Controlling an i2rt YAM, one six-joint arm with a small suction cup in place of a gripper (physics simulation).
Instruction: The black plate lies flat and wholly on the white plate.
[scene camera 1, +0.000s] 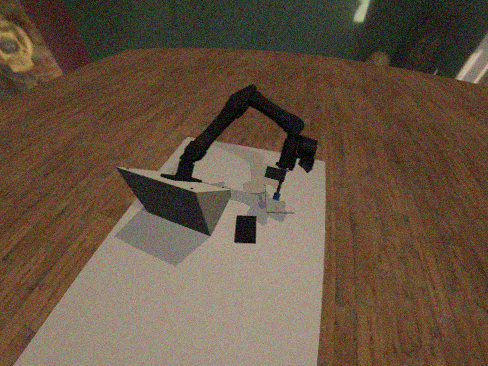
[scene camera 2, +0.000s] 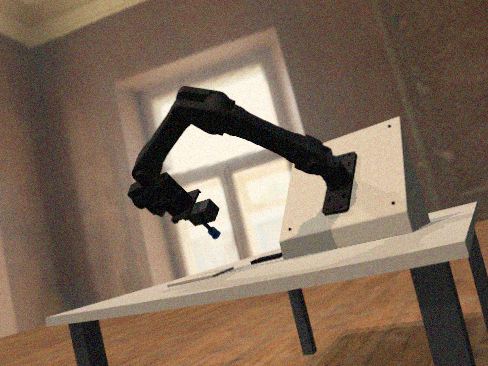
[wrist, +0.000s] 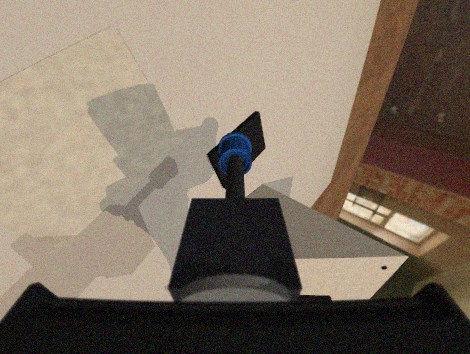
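Pixels of known places: hand at its tool point: (scene camera 1: 275, 199) (scene camera 2: 216, 235) (wrist: 235, 147); arm's base at its link origin: (scene camera 1: 183, 179) (scene camera 2: 341, 183).
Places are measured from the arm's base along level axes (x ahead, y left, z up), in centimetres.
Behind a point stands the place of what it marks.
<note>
The black plate (scene camera 1: 245, 230) @(x 30.0, y -4.0, z -14.6 cm) (scene camera 2: 266, 258) @(x 27.1, y 2.5, z -14.8 cm) (wrist: 256, 131) @(x 32.5, y -6.7, z -14.6 cm) lies flat on the white table top, apart from the white plate. The white plate (scene camera 1: 285, 206) @(x 42.2, y 14.5, z -14.9 cm) (scene camera 2: 192, 281) @(x 34.0, y 26.4, z -15.4 cm) (wrist: 45, 115) @(x 41.2, y 20.0, z -14.9 cm) lies flat on the table, to the right of and behind the black plate in scene camera 1; its pale surface blends with the table, and the arm's shadow falls across it. My blue suction cup (scene camera 1: 276, 196) (scene camera 2: 214, 233) (wrist: 235, 152) is open, with no plate on it. It hangs in the air above the table. In the wrist view it hides part of the black plate.
A wedge-shaped block (scene camera 1: 167, 202) @(x 2.6, y -12.8, z 1.6 cm) (scene camera 2: 372, 165) @(x -8.5, y -2.7, z 2.3 cm) (wrist: 350, 280) @(x 9.7, y -7.4, z 8.9 cm) with a pale sloped face stands on the table (scene camera 1: 200, 310) @(x 27.9, y -37.2, z -15.5 cm) (scene camera 2: 130, 305) @(x 26.6, y 51.6, z -15.8 cm). The arm's base (scene camera 2: 340, 192) @(x -0.7, y 3.5, z -2.4 cm) is fixed to that face. In scene camera 1 the block is left of the black plate. The table's right edge runs beyond the white plate.
</note>
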